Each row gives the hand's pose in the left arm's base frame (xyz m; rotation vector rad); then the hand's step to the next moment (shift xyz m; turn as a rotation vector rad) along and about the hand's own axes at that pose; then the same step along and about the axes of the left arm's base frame.
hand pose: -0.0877 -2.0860 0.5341 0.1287 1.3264 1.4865
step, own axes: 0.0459 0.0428 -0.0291 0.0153 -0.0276 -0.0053
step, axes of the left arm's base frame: -0.0647 0.0243 -0.0030 0.0073 0.0021 -0.0311
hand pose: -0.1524 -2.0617 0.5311 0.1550 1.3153 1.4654
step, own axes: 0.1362 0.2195 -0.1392 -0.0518 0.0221 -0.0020
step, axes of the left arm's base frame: -0.2827 0.0663 0.0426 0.0051 -0.0354 0.0436
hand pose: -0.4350 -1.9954 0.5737 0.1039 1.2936 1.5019
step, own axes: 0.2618 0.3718 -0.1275 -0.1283 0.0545 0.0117
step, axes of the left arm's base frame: -0.4272 0.1837 0.0822 0.0236 -0.0769 0.1144
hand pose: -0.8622 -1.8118 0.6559 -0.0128 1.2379 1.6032
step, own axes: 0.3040 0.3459 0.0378 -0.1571 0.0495 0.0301
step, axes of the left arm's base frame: -0.3609 0.2750 0.0872 0.0498 -0.0848 0.1355
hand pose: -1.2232 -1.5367 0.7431 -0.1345 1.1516 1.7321
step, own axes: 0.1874 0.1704 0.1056 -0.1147 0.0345 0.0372
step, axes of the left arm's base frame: -0.1809 0.1978 0.0588 0.0438 -0.0506 0.1061
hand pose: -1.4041 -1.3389 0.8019 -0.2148 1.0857 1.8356
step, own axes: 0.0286 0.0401 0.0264 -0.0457 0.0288 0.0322
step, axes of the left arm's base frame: -0.0393 0.0324 0.0230 0.0105 -0.0093 0.0613
